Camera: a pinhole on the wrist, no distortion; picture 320 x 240 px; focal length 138.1 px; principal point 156.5 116.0 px. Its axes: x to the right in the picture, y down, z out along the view. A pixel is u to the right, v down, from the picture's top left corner.
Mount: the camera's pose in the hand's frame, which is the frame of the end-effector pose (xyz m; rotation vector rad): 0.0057 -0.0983 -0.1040 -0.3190 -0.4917 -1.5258
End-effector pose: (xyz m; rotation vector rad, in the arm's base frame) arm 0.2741 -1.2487 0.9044 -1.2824 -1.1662 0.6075
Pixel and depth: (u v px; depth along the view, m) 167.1 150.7 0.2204
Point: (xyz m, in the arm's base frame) 0.1958 -1.1759 0.9060
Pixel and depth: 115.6 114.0 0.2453
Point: 0.2222 -1.2179 0.8078
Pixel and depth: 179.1 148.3 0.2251
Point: 0.1785 -1.1773 0.9173
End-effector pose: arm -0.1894 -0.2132 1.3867 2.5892 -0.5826 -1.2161
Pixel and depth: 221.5 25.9 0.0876
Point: -0.1902 -0.1025 1.4043
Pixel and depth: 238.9 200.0 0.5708
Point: -0.4590 -0.2655 0.7815
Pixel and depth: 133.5 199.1 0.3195
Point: -0.2514 -0.3911 1.2098
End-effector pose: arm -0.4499 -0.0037 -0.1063 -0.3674 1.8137 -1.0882
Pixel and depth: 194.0 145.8 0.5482
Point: -0.0878 -0.2532 -0.2465
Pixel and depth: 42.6 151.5 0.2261
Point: -0.4317 0.0642 -0.2749
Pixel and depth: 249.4 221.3 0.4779
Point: -0.2051 -0.5387 -0.2542
